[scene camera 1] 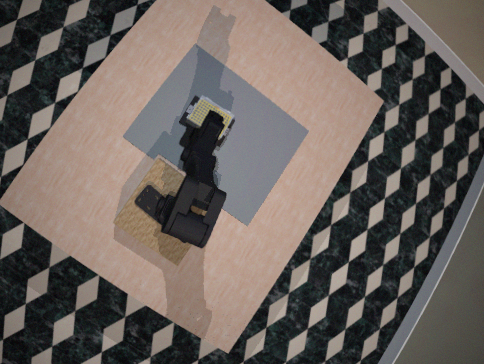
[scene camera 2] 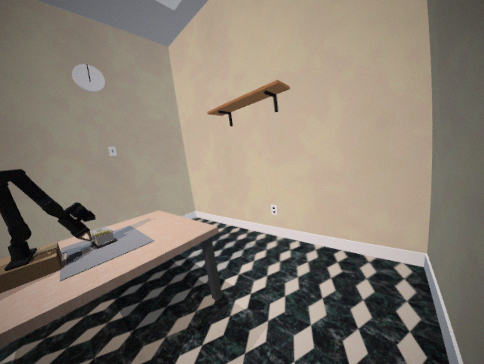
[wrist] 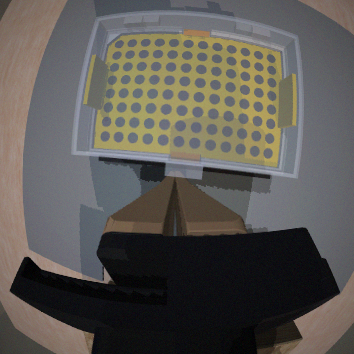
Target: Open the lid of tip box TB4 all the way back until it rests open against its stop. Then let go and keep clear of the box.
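Pixels of known places: gripper, fingertip midpoint: (scene camera 2: pixel 91 240) (wrist: pixel 174 177); arm's base, link origin: (scene camera 2: pixel 22 259).
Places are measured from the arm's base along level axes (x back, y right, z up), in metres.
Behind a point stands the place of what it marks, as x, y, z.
The tip box (scene camera 1: pixel 204 111) @[-0.315, -0.112, 0.004] (scene camera 2: pixel 104 238) @[-0.324, -0.026, -0.036] (wrist: pixel 190 87) @[-0.312, -0.084, 0.003] has a yellow rack with rows of round holes, seen through its clear lid (wrist: pixel 299 75) @[-0.341, -0.030, 0.003]. The lid lies over the box in the wrist view. A small clear tab (wrist: pixel 184 171) @[-0.272, -0.077, -0.010] sticks out at the middle of the lid's near edge. No TB4 label is readable. My gripper (scene camera 2: pixel 91 238) @[-0.262, -0.081, -0.041] (wrist: pixel 174 177) @[-0.262, -0.081, -0.041] is shut and empty, its brown fingertips together right at the tab. Whether they touch it or sit just below it, I cannot tell. In scene camera 1, the arm hides the fingertips and part of the box's near side.
The box stands on a grey mat (scene camera 1: pixel 265 135) @[-0.416, 0.096, -0.074] (scene camera 2: pixel 135 236) @[-0.477, 0.021, -0.074] on a pinkish wooden table (scene camera 1: pixel 320 95) @[-0.677, 0.162, -0.077] (scene camera 2: pixel 175 225) @[-0.715, 0.082, -0.077]. The arm's base stands on a wooden block (scene camera 1: pixel 172 252) @[0.078, 0.086, -0.001] (scene camera 2: pixel 42 262) @[-0.082, 0.111, -0.014] at the mat's near side. A wall shelf (scene camera 2: pixel 250 97) hangs far beyond the table.
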